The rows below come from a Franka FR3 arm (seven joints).
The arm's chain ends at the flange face. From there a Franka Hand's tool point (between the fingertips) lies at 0.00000 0.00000 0.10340 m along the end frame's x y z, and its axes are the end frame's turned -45 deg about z.
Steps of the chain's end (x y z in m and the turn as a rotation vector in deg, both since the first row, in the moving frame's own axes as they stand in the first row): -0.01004 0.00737 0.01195 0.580 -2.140 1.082; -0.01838 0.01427 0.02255 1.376 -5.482 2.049; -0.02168 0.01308 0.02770 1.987 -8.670 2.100; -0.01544 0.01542 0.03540 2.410 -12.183 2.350
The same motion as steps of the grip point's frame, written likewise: -0.01427 -0.00538 0.01187 1.923 -1.103 1.082; -0.02816 -0.01174 0.02205 4.849 -2.903 2.049; -0.03282 -0.01978 0.02646 7.536 -4.726 2.100; -0.03381 -0.01874 0.03298 10.319 -6.911 2.350
